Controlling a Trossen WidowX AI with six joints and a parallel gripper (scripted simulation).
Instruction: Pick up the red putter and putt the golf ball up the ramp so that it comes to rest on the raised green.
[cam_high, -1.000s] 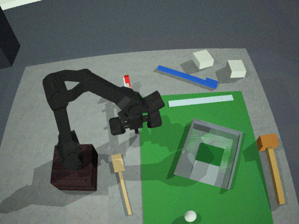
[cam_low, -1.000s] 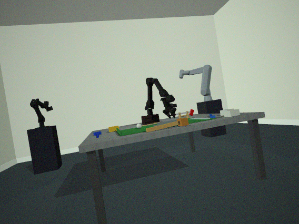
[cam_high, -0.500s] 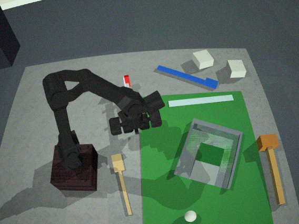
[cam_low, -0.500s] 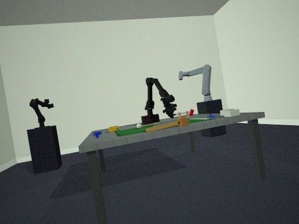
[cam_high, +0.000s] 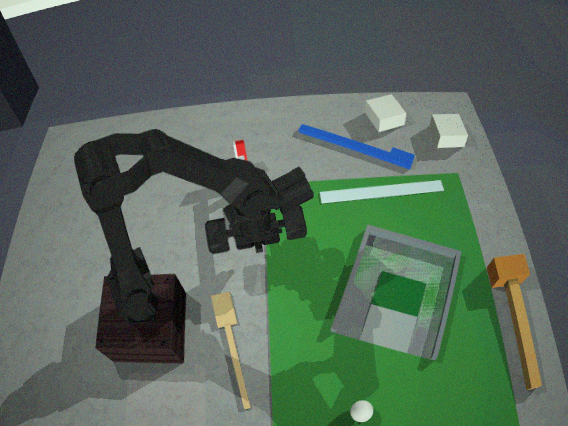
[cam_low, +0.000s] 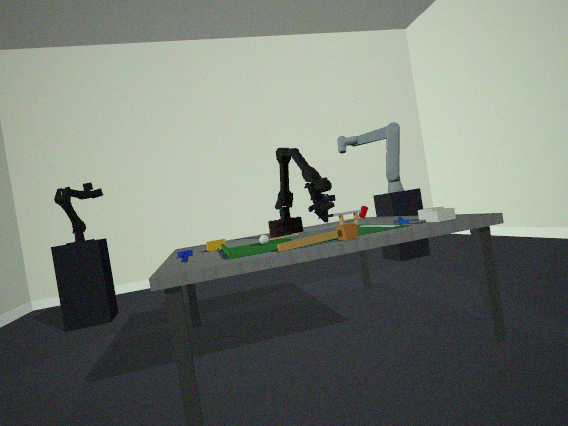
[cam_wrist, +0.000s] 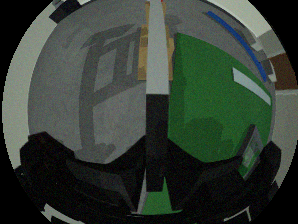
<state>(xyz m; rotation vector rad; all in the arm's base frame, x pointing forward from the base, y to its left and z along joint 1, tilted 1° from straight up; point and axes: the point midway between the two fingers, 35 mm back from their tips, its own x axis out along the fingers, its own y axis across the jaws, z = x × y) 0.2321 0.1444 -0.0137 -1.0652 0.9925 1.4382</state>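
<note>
Right now the tan paddle is 7 cm behind my gripper tip, 19 cm to the right of it and 4 cm below it. Round my gripper tip: green mat 25 cm ahead, 20 cm to the right, 4 cm below; then wooden stand 1 cm behind, 13 cm to the left, 1 cm below; then red putter 2 cm behind, 11 cm to the left, 2 cm above.
</note>
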